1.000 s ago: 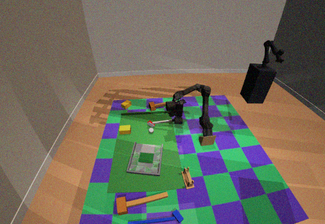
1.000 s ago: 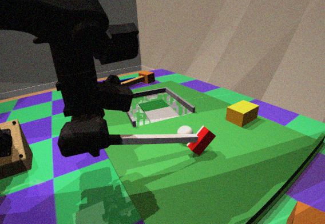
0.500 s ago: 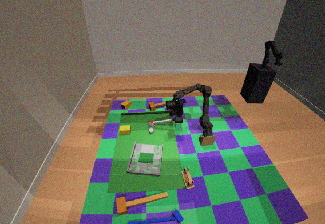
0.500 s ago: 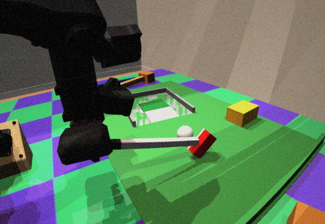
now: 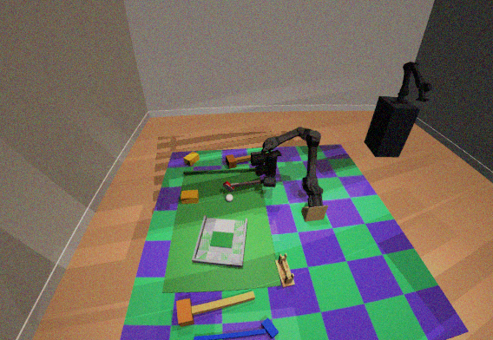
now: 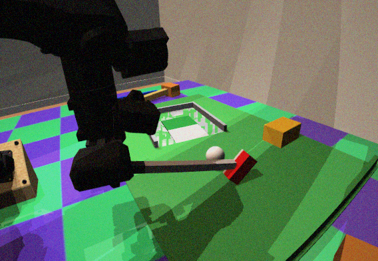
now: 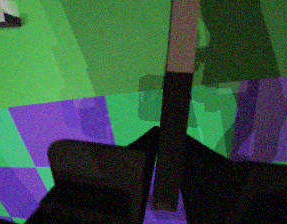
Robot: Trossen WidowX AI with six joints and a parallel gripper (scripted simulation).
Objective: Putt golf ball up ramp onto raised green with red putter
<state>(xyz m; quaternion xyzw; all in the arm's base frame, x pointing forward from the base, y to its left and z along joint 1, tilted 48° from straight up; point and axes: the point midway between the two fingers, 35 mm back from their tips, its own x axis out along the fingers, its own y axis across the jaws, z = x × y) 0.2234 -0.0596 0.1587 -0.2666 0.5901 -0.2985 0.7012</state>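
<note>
Right now my gripper tip is 120 mm short of the red putter and 10 mm to the left of it. Round my gripper tip: blue putter (140 mm ahead, 700 mm to the left, 60 mm below); white golf ball (220 mm ahead, 50 mm to the left, 50 mm below); wooden stand (40 mm behind, 460 mm to the left, 40 mm below).
</note>
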